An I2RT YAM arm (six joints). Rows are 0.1 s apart.
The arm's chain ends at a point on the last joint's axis. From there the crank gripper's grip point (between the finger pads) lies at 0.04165 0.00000 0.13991 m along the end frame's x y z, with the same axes.
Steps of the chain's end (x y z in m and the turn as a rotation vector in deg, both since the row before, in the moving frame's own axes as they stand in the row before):
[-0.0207, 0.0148, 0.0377, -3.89, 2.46, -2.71]
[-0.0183, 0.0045, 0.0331, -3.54, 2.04, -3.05]
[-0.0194, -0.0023, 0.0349, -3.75, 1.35, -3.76]
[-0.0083, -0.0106, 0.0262, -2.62, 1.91, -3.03]
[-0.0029, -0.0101, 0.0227, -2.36, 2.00, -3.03]
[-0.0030, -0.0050, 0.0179, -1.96, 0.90, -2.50]
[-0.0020, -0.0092, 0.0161, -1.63, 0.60, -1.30]
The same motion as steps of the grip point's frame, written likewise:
[-0.0146, 0.0221, 0.0355, -3.89, 2.46, -2.71]
[-0.0132, 0.0107, 0.0313, -3.54, 2.04, -3.05]
[-0.0159, 0.0040, 0.0337, -3.75, 1.35, -3.76]
[-0.0036, -0.0066, 0.0246, -2.62, 1.91, -3.03]
[0.0020, -0.0067, 0.0211, -2.36, 2.00, -3.03]
[-0.0007, -0.0021, 0.0172, -1.96, 0.90, -2.50]
[-0.0005, -0.0062, 0.0156, -1.63, 0.60, -1.30]

